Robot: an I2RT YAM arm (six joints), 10 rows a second.
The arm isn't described. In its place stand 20 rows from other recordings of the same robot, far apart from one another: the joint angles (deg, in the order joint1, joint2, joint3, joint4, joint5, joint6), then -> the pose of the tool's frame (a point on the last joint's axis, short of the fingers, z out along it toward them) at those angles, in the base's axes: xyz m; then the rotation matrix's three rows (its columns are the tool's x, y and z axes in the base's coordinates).
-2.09, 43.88, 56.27, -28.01, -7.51, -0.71 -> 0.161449 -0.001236 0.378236; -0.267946 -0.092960 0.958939; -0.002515 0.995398 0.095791; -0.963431 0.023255 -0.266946
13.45, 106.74, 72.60, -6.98, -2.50, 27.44 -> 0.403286 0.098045 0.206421; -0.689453 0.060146 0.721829; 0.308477 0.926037 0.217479; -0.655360 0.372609 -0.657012
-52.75, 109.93, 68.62, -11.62, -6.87, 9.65 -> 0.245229 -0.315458 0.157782; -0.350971 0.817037 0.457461; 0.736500 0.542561 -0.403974; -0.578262 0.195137 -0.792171
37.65, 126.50, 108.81, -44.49, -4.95, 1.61 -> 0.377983 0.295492 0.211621; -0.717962 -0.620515 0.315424; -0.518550 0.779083 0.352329; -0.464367 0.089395 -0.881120
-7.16, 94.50, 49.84, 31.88, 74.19, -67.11 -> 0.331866 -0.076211 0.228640; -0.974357 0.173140 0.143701; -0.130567 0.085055 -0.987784; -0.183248 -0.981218 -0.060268
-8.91, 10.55, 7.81, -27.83, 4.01, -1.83 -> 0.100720 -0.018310 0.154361; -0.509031 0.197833 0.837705; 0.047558 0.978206 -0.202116; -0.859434 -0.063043 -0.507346
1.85, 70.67, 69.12, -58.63, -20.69, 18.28 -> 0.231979 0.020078 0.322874; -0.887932 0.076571 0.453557; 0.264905 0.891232 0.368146; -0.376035 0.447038 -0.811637
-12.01, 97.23, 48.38, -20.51, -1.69, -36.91 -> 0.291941 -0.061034 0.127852; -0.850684 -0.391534 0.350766; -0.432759 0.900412 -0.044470; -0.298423 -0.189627 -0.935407
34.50, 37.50, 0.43, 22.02, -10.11, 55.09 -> 0.118030 0.088703 0.146090; -0.694301 -0.223579 0.684075; 0.502426 0.529975 0.683151; -0.515281 0.818009 -0.255630
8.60, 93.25, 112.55, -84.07, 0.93, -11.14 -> 0.289873 0.043255 0.415540; -0.850014 -0.312797 0.423832; -0.323931 0.944878 0.047683; -0.415385 -0.096761 -0.904485
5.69, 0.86, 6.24, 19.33, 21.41, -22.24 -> 0.092492 -0.003844 0.244959; 0.295063 0.377433 0.877771; -0.324714 0.903606 -0.279388; -0.898609 -0.202587 0.389179
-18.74, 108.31, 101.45, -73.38, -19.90, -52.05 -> 0.355764 -0.107900 0.288523; -0.769067 -0.583762 0.260304; -0.522057 0.808671 0.271124; -0.368772 0.072619 -0.926679
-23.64, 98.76, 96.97, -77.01, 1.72, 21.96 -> 0.300272 -0.132601 0.319243; -0.681553 0.712734 0.165819; 0.706361 0.699968 -0.105347; -0.191152 0.045328 -0.980513
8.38, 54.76, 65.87, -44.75, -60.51, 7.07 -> 0.166354 0.055828 0.384504; -0.640963 -0.715226 0.278601; -0.033177 0.388441 0.920876; -0.766854 0.581005 -0.272705
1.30, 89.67, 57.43, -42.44, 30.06, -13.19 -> 0.285737 -0.011352 0.196460; -0.964490 -0.110314 0.239979; -0.219429 0.840382 -0.495590; -0.147004 -0.530650 -0.834746
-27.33, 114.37, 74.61, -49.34, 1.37, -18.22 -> 0.317087 -0.164829 0.133831; -0.987345 0.158557 0.002973; 0.158410 0.986963 -0.028449; -0.007445 -0.027618 -0.999591
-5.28, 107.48, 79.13, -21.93, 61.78, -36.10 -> 0.396861 -0.068178 0.231908; -0.974845 0.036918 0.219807; -0.189703 0.380281 -0.905207; -0.117006 -0.924134 -0.363712
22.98, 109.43, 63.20, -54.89, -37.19, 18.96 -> 0.268610 0.137282 0.126614; -0.920525 0.100872 -0.377437; -0.109216 0.861134 0.496507; 0.375107 0.498269 -0.781679
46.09, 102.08, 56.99, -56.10, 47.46, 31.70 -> 0.207314 0.177535 0.144298; -0.886902 -0.141288 0.439821; -0.409035 0.682668 -0.605520; -0.214699 -0.716939 -0.663251
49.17, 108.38, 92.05, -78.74, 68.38, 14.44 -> 0.252263 0.241323 0.265951; -0.713600 -0.159597 0.682132; -0.685312 0.361034 -0.632457; -0.145335 -0.918795 -0.367008
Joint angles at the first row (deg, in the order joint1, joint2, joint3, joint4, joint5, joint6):
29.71 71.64 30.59 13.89 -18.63 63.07
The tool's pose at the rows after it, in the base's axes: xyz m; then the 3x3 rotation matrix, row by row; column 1 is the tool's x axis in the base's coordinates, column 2 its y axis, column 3 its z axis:
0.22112 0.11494 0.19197; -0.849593 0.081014 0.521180; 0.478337 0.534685 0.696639; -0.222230 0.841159 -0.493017
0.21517 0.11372 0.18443; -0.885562 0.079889 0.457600; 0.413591 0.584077 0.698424; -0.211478 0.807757 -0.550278
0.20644 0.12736 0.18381; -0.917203 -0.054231 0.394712; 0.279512 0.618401 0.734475; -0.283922 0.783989 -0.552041
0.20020 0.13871 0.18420; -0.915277 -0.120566 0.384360; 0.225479 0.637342 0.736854; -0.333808 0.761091 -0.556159
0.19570 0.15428 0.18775; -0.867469 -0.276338 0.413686; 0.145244 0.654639 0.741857; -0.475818 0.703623 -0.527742
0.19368 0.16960 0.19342; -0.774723 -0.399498 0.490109; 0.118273 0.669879 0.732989; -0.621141 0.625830 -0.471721
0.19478 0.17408 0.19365; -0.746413 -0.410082 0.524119; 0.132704 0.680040 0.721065; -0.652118 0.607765 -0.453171
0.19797 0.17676 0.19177; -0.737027 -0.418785 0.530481; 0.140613 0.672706 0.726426; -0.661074 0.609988 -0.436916
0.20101 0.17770 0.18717; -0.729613 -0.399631 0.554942; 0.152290 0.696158 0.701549; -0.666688 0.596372 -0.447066
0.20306 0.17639 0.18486; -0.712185 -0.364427 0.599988; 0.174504 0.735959 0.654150; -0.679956 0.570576 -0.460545
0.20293 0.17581 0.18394; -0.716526 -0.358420 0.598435; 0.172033 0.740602 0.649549; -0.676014 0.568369 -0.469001
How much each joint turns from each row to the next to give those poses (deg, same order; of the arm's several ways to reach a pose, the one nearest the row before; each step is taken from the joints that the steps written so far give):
-5.72 -0.57 0.00 -6.41 -6.49 -3.28
0.08 0.00 -0.04 -5.02 -1.69 -3.91
3.68 0.00 -0.01 -0.55 -0.98 -6.21
3.34 0.00 0.01 0.53 2.16 -2.08
4.15 0.46 0.00 3.97 4.09 -5.85
3.92 0.87 -0.01 6.21 6.53 -4.77
0.96 0.90 0.01 2.49 2.67 -0.37
0.00 1.44 -0.01 2.52 0.00 0.00
0.00 1.42 0.00 0.96 2.03 0.00
0.00 0.44 0.00 -0.15 3.79 0.00
-0.07 0.00 0.01 -0.55 0.08 0.02

